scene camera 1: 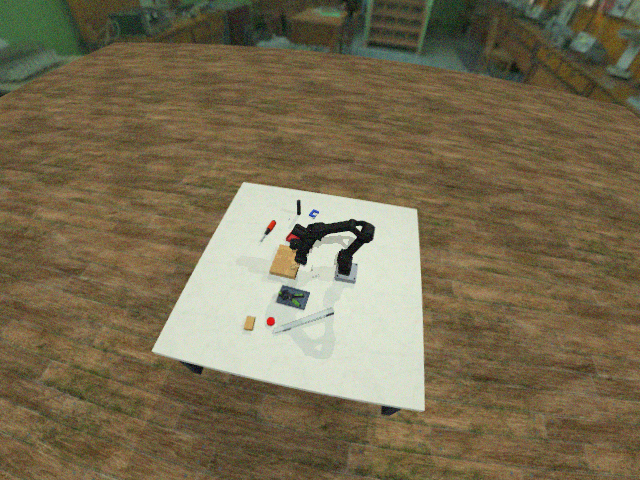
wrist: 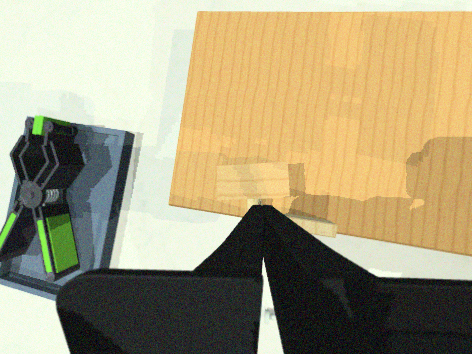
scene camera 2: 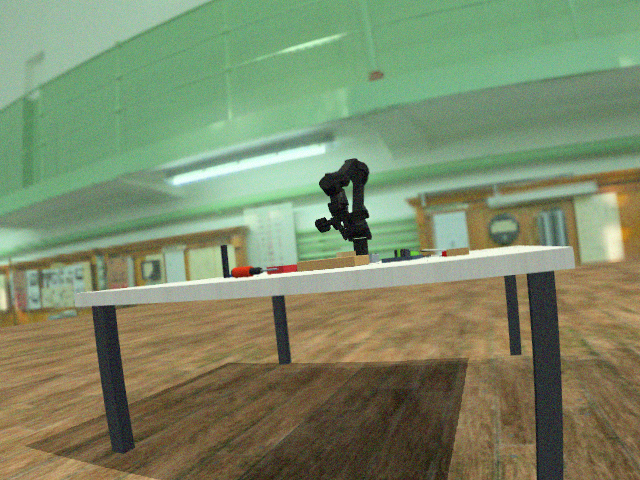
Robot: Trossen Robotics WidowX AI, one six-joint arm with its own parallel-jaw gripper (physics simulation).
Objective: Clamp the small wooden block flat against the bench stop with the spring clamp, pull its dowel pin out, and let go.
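Frame: origin at the arm's base, x ahead, y left, z up, level; metres.
Seen in the pictures: gripper, fingertip midpoint: (wrist: 260, 214) (scene camera 2: 345, 239); arm's base, link origin: (scene camera 1: 344, 270).
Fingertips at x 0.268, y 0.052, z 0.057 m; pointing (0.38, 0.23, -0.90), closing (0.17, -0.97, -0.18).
Offsets run from my fingertips to a thing's top centre. "spot": to the spot under its first point. Level surfaces: height alone.
My gripper (wrist: 260, 214) (scene camera 1: 300, 257) is shut and empty, and points down over the near edge of a large wooden board {dz -0.059, dx +0.066, dy -0.023 m} (wrist: 324, 95) (scene camera 1: 283, 263) (scene camera 2: 330, 263). A small pale wooden block {dz -0.041, dx +0.015, dy +0.012 m} (wrist: 251, 178) lies flat on the board just beyond my fingertips. A short pale stub shows at its near side, right at the tips; I cannot tell if they touch it. Another pale wooden piece {spot: dz -0.039, dx -0.004, dy -0.031 m} (wrist: 316, 226) sticks out at the board's near edge to the right. The black-and-green spring clamp {dz -0.052, dx -0.040, dy +0.185 m} (wrist: 38, 190) (scene camera 1: 292, 296) lies in a grey tray {dz -0.077, dx -0.042, dy +0.183 m} (wrist: 114, 182) left of the board.
On the white table {dz -0.091 m} (scene camera 1: 371, 335) lie a red-handled screwdriver {dz -0.058, dx +0.263, dy -0.201 m} (scene camera 1: 268, 229) (scene camera 2: 243, 270), a black rod {dz +0.029, dx +0.131, dy -0.424 m} (scene camera 1: 298, 207), a blue part {dz -0.079, dx +0.034, dy -0.451 m} (scene camera 1: 313, 211), a red object {dz -0.066, dx +0.066, dy -0.205 m} (scene camera 1: 292, 235) behind the arm, a second small wooden block {dz -0.070, dx +0.116, dy +0.393 m} (scene camera 1: 250, 323), a red disc {dz -0.075, dx +0.020, dy +0.349 m} (scene camera 1: 270, 320) and a steel ruler {dz -0.061, dx -0.141, dy +0.297 m} (scene camera 1: 304, 320).
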